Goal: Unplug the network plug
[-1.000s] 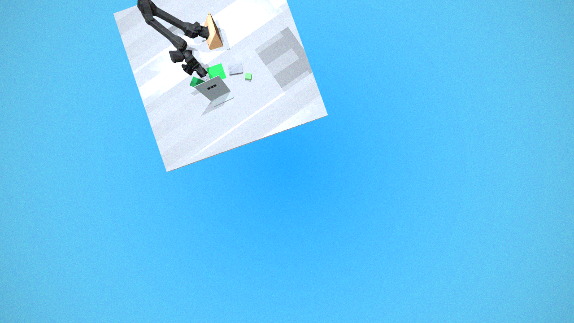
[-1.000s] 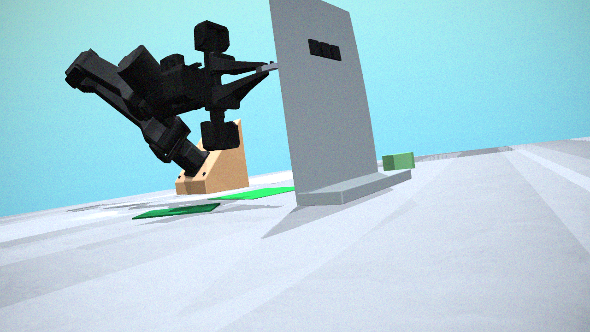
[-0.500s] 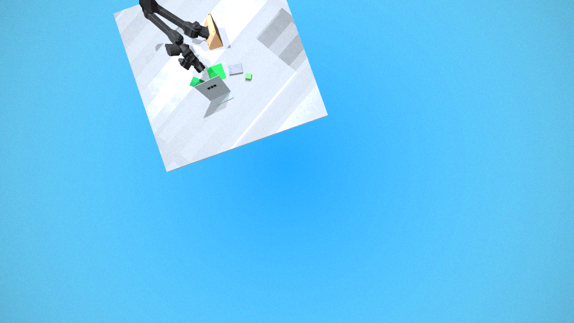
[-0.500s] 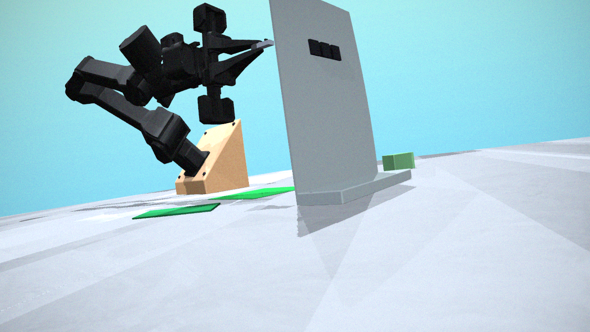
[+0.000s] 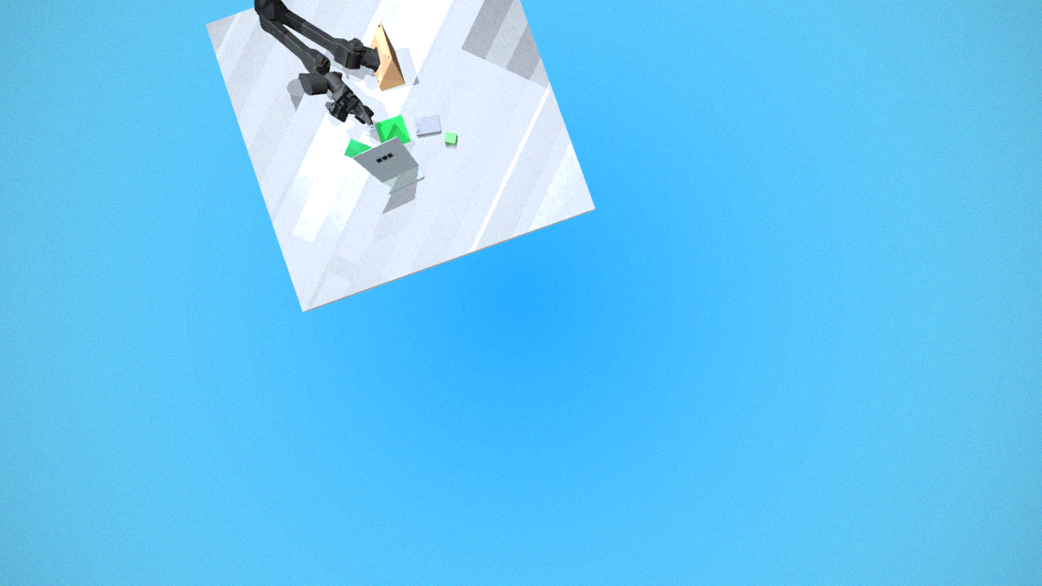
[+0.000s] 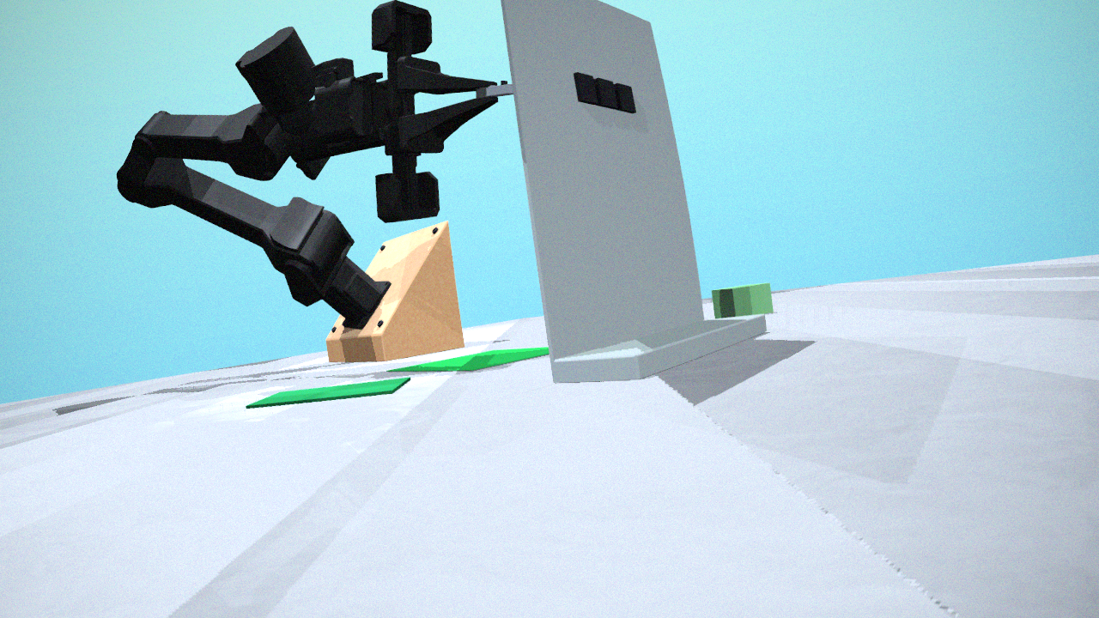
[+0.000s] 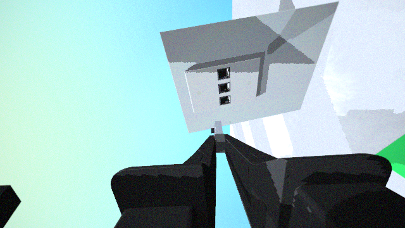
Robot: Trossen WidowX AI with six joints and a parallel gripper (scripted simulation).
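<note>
Now: the bright green marked square 20 cm below my gripper tip, 8 cm behind it and 1 cm to the left of it. Round my gripper tip: network plug: 1 cm ahead; then dark green flat patch: 20 cm below, 15 cm to the right, 3 cm behind; then upright grey panel: 11 cm ahead, 9 cm below, 1 cm to the left.
</note>
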